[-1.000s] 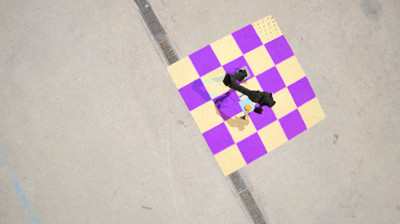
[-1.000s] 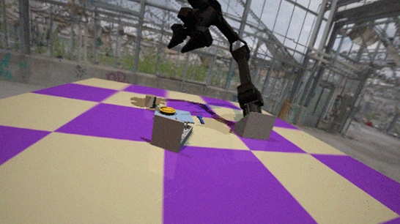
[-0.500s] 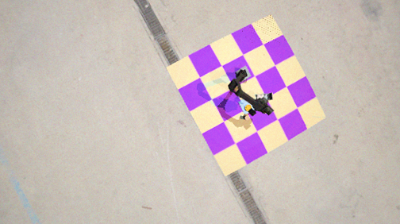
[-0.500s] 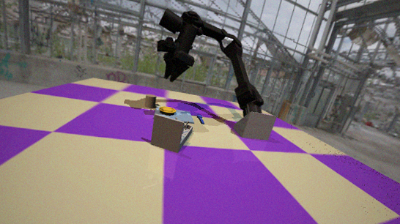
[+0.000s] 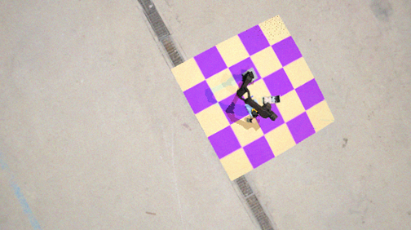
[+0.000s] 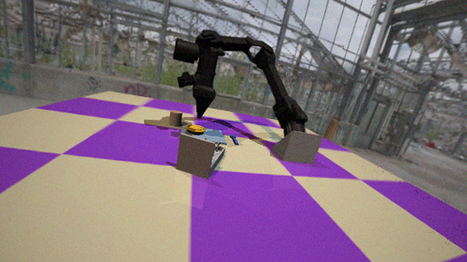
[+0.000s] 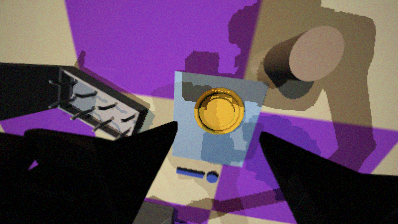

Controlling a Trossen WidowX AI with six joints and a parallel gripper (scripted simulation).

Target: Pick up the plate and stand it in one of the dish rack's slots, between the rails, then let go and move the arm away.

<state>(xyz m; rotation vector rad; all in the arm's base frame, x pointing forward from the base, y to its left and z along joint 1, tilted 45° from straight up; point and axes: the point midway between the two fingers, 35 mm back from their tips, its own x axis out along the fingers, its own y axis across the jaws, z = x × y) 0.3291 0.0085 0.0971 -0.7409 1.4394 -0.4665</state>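
The plate lies 50 mm below my gripper tip. The rest, counted from my gripper tip: dish rack: 180 mm to the left, 40 mm below, 40 mm behind; mat: 60 mm below, 30 mm behind; blue spoon: 140 mm behind, 60 mm below, 10 mm to the right.
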